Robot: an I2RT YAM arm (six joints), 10 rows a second.
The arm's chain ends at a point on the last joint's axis. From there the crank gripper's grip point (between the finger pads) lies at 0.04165 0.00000 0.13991 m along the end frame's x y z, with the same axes.
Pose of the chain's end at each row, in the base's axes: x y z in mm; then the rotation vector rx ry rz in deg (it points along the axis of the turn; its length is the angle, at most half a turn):
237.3 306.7 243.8 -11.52 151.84 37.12
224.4 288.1 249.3 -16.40 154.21 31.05
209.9 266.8 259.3 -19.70 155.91 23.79
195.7 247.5 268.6 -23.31 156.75 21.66
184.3 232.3 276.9 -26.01 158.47 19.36
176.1 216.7 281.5 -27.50 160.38 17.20
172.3 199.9 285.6 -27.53 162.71 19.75
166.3 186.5 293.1 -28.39 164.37 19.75
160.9 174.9 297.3 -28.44 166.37 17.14
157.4 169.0 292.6 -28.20 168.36 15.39
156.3 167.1 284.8 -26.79 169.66 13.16
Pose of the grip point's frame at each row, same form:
248.3 370.6 113.0 -11.52 151.84 37.12
231.9 340.1 113.1 -16.40 154.21 31.05
216.6 305.2 118.6 -19.70 155.91 23.79
200.0 280.9 126.6 -23.31 156.75 21.66
184.5 260.1 133.6 -26.01 158.47 19.36
172.3 239.4 137.3 -27.50 160.38 17.20
161.3 225.4 142.3 -27.53 162.71 19.75
151.0 210.7 150.0 -28.39 164.37 19.75
142.2 193.8 153.8 -28.44 166.37 17.14
134.9 184.2 149.2 -28.20 168.36 15.39
132.3 178.7 141.3 -26.79 169.66 13.16

